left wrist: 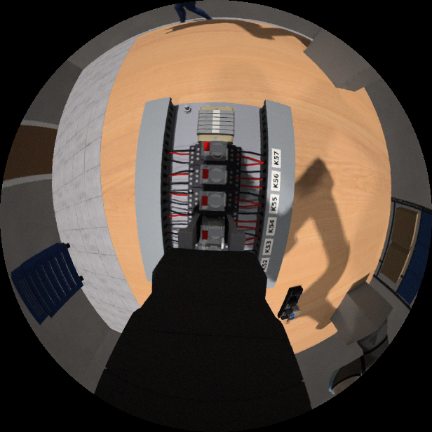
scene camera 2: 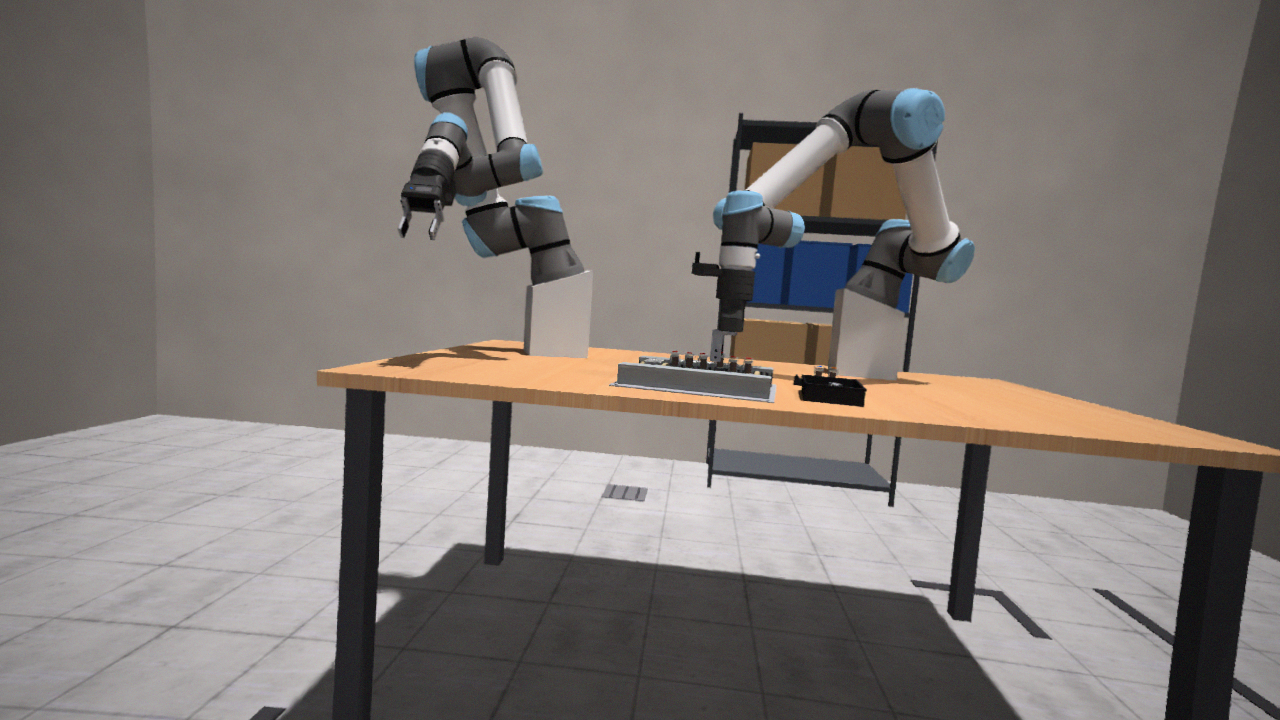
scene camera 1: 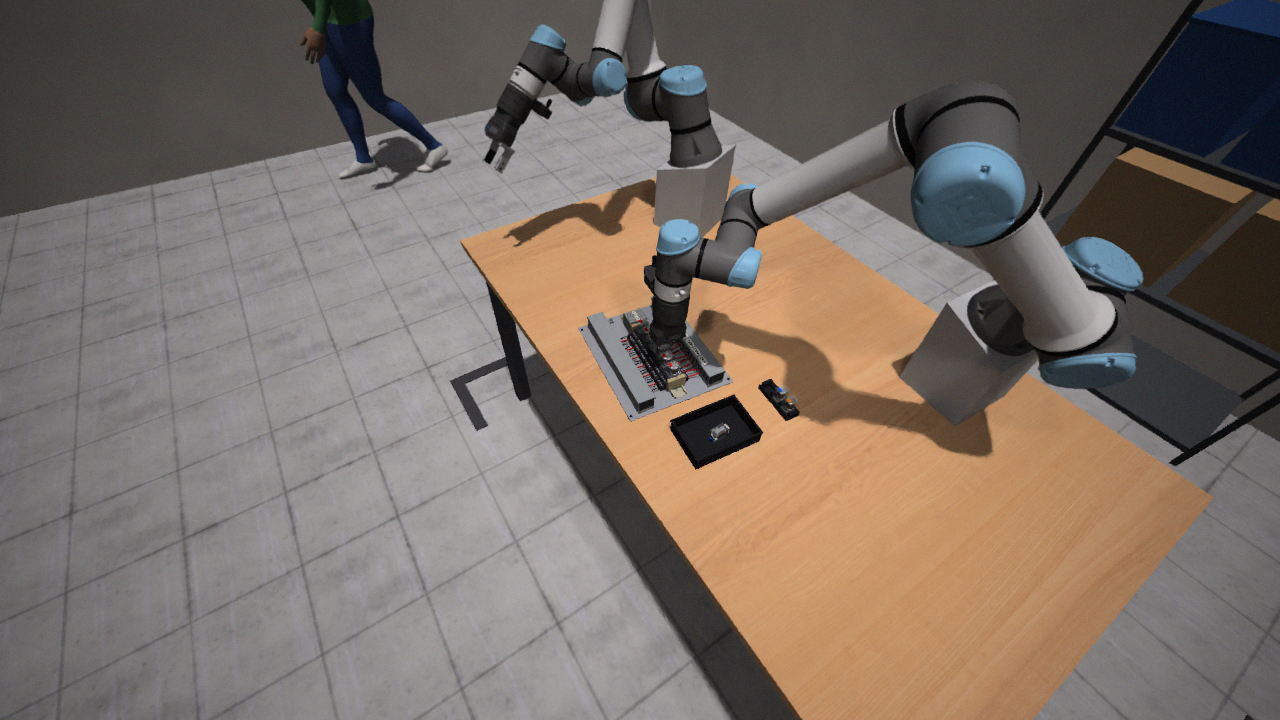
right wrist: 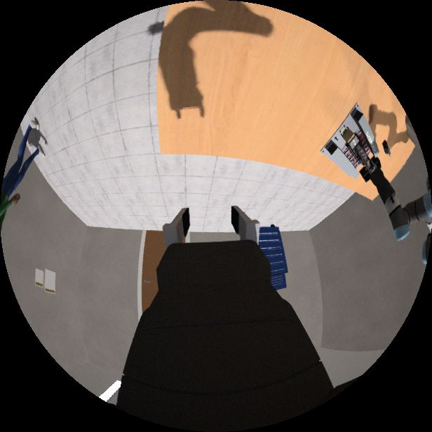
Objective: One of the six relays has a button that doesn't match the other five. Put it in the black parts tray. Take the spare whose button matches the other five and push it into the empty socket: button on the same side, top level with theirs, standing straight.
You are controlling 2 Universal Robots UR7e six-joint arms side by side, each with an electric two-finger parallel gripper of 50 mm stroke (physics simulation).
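Frame: origin at the left arm's base, x ahead, y left, z up, level; metres.
Where they show: left gripper, fingertip midpoint: (scene camera 2: 716,360) (scene camera 1: 660,347); right gripper, fingertip midpoint: (scene camera 2: 416,234) (scene camera 1: 492,166); left arm's base at its link origin: (scene camera 1: 1000,322); right arm's base at its link origin: (scene camera 2: 558,278) (scene camera 1: 696,157).
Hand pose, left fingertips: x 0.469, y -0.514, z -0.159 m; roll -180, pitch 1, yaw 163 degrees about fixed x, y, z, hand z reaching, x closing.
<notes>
Things, the pixels of their centre, and the offset from my left fingertips.
- clear relay at the middle of its body: (scene camera 1: 719,432) 0.239 m left, 0.051 m ahead, 0.039 m down
- black parts tray at the middle of its body: (scene camera 2: 831,389) (scene camera 1: 715,430) 0.230 m left, 0.054 m ahead, 0.039 m down
- black spare holder at the middle of its body: (scene camera 1: 779,398) 0.266 m left, 0.124 m back, 0.045 m down
My left gripper (scene camera 1: 664,347) (scene camera 2: 717,356) (left wrist: 212,222) points down over the relay row, shut on a clear relay with a red button (left wrist: 205,234), fourth from the top in the left wrist view. It looks upright; its base is hidden, so its seating depth cannot be told. Three relays (left wrist: 214,150) (left wrist: 214,175) (left wrist: 213,201) above it have red buttons on the same left side. The other sockets are hidden by the gripper. A clear relay (scene camera 1: 718,432) lies in the black parts tray (scene camera 1: 700,463) (scene camera 2: 832,395). My right gripper (scene camera 1: 498,159) (scene camera 2: 418,229) (right wrist: 210,215) is open, empty and raised high.
The black spare holder (scene camera 1: 771,394) (left wrist: 294,296) beside the tray bears spares with blue and orange parts. Grey wire ducts (scene camera 1: 617,358) (left wrist: 152,190) flank the relay row, with red and black wires close by. Beige terminal blocks (left wrist: 216,122) stand at the row's end.
</notes>
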